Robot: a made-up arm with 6 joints.
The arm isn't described. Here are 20 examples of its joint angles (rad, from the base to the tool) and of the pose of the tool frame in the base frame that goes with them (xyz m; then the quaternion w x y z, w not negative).
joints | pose
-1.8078 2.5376 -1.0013 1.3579 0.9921 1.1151 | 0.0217 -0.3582 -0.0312 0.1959 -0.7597 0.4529 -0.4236
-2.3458 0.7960 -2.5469 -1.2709 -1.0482 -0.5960 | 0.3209 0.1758 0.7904 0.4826 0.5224 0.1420 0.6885
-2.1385 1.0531 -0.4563 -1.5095 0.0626 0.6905 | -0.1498 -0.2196 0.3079 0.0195 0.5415 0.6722 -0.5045
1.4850 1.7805 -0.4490 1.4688 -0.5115 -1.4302 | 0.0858 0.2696 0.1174 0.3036 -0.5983 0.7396 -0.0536
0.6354 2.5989 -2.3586 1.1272 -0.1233 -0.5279 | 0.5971 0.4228 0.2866 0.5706 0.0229 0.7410 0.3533
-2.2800 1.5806 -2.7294 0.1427 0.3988 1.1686 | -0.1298 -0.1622 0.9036 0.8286 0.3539 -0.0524 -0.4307
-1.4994 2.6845 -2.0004 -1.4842 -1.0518 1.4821 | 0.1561 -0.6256 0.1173 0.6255 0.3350 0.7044 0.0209
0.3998 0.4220 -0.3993 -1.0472 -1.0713 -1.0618 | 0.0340 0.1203 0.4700 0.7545 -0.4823 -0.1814 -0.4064
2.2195 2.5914 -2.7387 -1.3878 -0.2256 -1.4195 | -0.4507 0.5480 0.4514 0.7785 -0.2820 -0.5361 -0.1640
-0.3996 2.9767 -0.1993 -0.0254 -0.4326 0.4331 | -0.0107 0.0060 -0.0568 0.3368 -0.3725 -0.8648 -0.0033
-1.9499 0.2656 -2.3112 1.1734 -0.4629 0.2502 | 0.1605 0.5455 0.6443 0.8945 -0.3763 -0.1608 -0.1802
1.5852 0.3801 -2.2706 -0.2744 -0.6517 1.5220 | -0.0133 -0.5395 0.6823 0.1504 -0.0009 -0.5005 0.8526
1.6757 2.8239 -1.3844 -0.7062 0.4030 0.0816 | -0.0096 0.4046 -0.1640 0.0262 -0.8984 0.4174 -0.1340
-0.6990 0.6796 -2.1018 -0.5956 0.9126 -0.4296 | -0.1475 0.0494 0.8046 0.5709 0.1801 0.4271 -0.6777
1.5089 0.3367 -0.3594 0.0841 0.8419 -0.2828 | -0.0019 0.0996 0.3133 0.3097 -0.7044 0.5802 0.2668
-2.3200 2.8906 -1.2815 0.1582 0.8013 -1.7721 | -0.1812 -0.2162 -0.1670 0.1966 0.3201 0.8731 0.3107
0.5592 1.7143 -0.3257 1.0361 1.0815 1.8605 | 0.0818 0.1664 0.1483 0.4109 -0.7909 -0.4010 0.2117
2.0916 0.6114 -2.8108 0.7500 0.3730 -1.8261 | 0.2268 -0.4598 0.7356 0.8673 0.2187 -0.1155 0.4319
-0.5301 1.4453 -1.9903 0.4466 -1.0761 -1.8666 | 0.1654 -0.1535 0.8362 0.4642 0.1885 0.0634 -0.8631
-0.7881 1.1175 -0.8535 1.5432 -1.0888 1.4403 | 0.1017 -0.2635 0.4678 0.6086 0.5120 -0.5164 0.3177
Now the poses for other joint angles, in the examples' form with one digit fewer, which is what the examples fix.
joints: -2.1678 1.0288 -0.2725 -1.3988 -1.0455 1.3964
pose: -0.014 -0.215 0.300 0.604 0.555 0.538 -0.195
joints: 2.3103 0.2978 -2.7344 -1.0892 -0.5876 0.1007
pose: 0.402 -0.535 0.516 0.695 0.574 -0.184 0.391
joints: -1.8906 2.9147 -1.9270 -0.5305 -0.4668 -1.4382
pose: -0.176 -0.623 -0.060 0.075 0.072 -0.851 0.515
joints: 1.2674 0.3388 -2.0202 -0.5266 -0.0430 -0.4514
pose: -0.124 -0.388 0.755 0.983 0.101 -0.060 0.142
